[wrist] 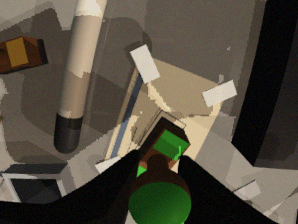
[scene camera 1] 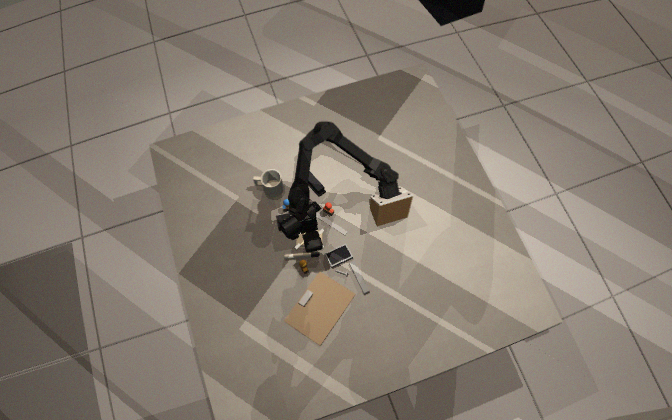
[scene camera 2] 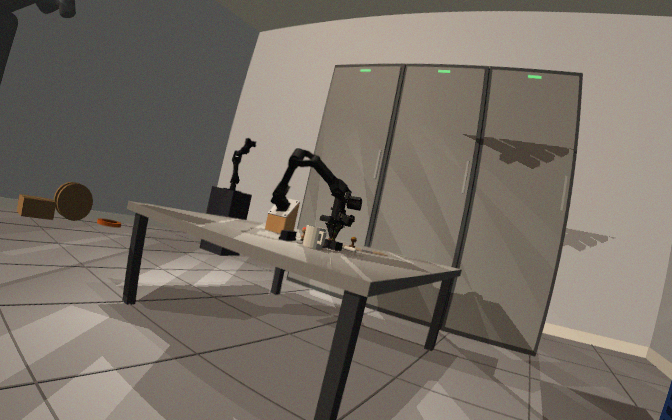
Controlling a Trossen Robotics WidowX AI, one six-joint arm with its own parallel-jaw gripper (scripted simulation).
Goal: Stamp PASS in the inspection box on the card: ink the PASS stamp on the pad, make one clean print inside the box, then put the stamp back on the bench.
Labels:
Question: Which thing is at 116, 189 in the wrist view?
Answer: My gripper.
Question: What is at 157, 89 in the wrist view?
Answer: A beige card.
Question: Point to a brown board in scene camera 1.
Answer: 319, 308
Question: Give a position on an ink pad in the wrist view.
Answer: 34, 183

